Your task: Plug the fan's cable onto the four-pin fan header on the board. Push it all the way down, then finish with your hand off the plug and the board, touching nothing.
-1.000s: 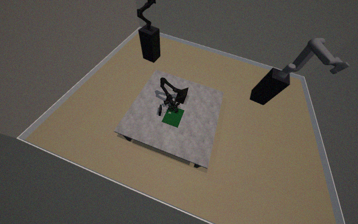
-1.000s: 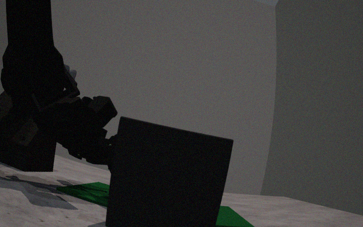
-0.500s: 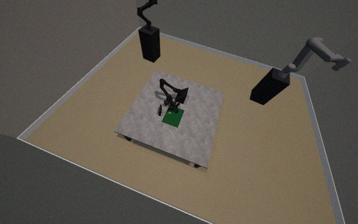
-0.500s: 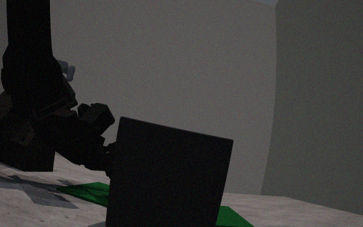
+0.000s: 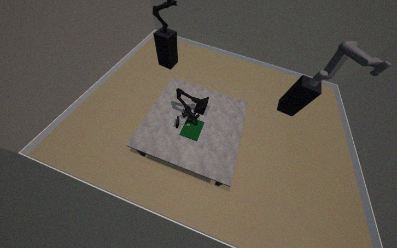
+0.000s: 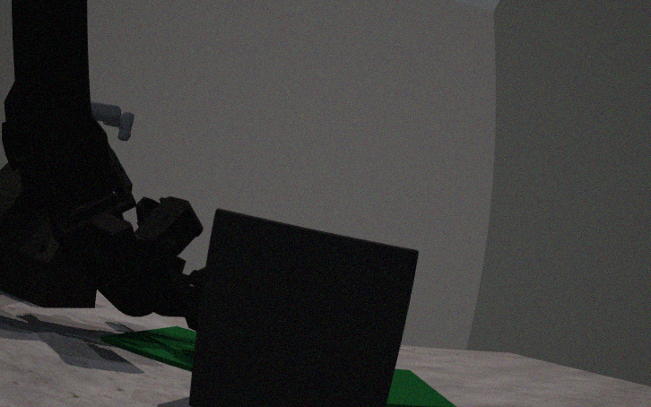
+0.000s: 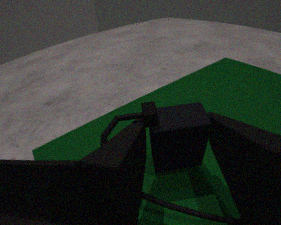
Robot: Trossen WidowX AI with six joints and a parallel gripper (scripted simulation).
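The dark fan plug lies 10 mm below my gripper tip. The rest, counted from my gripper tip: green board (70 mm ahead, 20 mm to the right, 60 mm below); then fan header (50 mm ahead, 90 mm to the right, 40 mm below); then fan (110 mm ahead, 210 mm to the right, 20 mm above).
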